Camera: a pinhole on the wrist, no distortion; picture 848 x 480 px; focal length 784.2 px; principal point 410.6 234.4 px. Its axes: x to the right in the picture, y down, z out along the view. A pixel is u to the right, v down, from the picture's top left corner.
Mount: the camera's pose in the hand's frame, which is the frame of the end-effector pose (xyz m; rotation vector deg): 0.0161 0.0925 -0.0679 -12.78 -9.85 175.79
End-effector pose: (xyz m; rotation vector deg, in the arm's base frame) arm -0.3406 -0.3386 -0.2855 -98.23 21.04 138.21
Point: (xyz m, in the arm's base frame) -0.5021 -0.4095 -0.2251
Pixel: 375 52
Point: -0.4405 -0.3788 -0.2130
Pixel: 523 245
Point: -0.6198 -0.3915 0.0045
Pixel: 683 46
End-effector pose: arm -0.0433 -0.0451 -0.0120 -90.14 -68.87 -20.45
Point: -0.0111 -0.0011 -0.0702
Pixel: 434 346
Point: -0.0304 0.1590 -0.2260
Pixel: 467 20
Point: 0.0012 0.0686 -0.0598
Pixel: 168 229
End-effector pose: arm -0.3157 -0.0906 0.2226 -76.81 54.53 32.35
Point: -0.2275 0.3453 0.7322
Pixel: outside the picture
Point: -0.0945 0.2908 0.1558
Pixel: 139 398
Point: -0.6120 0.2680 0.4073
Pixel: outside the picture
